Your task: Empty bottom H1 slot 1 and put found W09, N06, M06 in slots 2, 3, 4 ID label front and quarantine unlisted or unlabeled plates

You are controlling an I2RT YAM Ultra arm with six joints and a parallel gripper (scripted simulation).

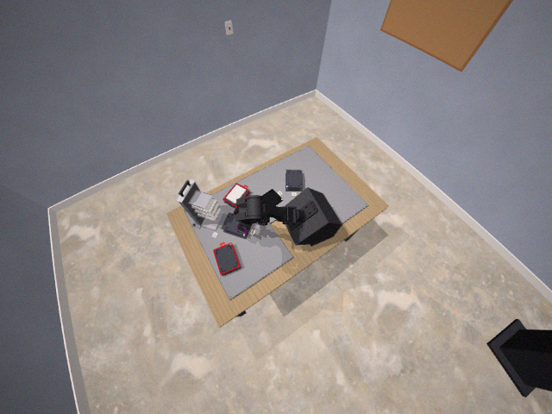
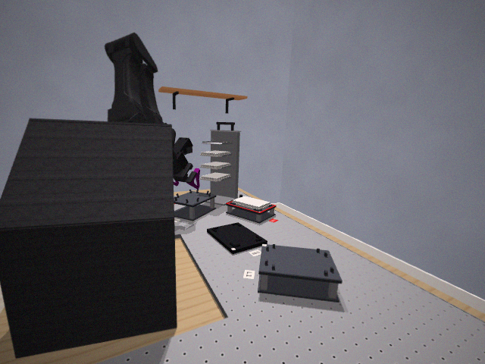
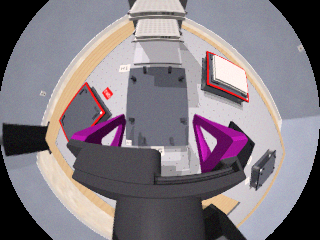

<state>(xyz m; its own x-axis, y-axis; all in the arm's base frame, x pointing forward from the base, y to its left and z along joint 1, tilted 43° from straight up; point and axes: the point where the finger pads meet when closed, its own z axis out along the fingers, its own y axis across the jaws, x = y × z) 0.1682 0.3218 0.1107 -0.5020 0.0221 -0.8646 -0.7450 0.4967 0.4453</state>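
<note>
Right now the plate hotel H1 is 220 mm to the left of my hand, 190 mm ahead of it and 40 mm above it. The rest, counted from my hand: red-rimmed nest 160 mm to the left, 160 mm behind, 80 mm below.
</note>
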